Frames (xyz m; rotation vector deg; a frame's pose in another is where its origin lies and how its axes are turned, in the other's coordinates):
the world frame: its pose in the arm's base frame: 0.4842 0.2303 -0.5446 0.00 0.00 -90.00
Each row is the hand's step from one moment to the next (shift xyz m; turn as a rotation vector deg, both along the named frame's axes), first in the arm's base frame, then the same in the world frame.
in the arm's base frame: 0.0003 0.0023 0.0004 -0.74 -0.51 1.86
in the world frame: -0.0023 0.0003 0.0004 0.51 -0.74 1.86
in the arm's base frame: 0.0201 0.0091 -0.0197 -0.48 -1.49 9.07
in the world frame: -0.0091 0.0201 -0.0197 1.49 -0.48 9.07
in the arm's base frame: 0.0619 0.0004 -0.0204 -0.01 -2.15 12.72
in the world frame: -0.0004 0.0619 -0.0204 2.15 -0.01 12.72
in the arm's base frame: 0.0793 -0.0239 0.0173 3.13 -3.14 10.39
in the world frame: 0.0239 0.0793 0.0173 3.14 3.13 10.39
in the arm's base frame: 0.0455 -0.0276 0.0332 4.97 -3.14 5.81
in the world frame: 0.0276 0.0455 0.0332 3.14 4.97 5.81
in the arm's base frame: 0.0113 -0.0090 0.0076 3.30 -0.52 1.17
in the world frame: 0.0090 0.0113 0.0076 0.52 3.30 1.17
